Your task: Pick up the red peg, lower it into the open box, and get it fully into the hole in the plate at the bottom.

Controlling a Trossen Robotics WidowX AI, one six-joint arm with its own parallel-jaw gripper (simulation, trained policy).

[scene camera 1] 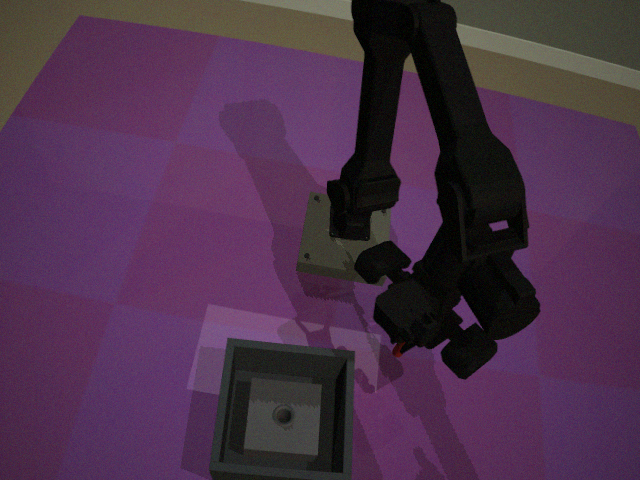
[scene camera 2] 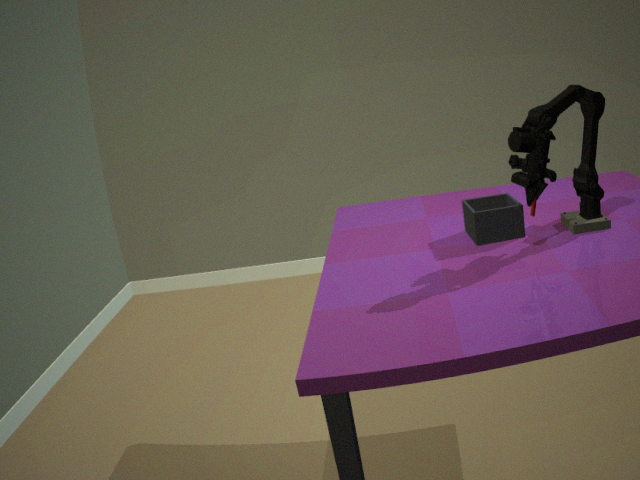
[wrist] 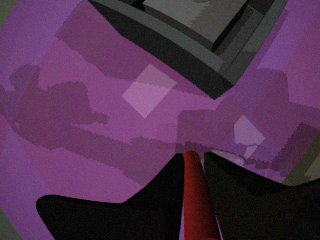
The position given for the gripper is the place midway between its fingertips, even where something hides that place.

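Scene:
The gripper is visible in the wrist view [193,159], and it can be seen as well in scene camera 1 [398,346] and scene camera 2 [530,205].

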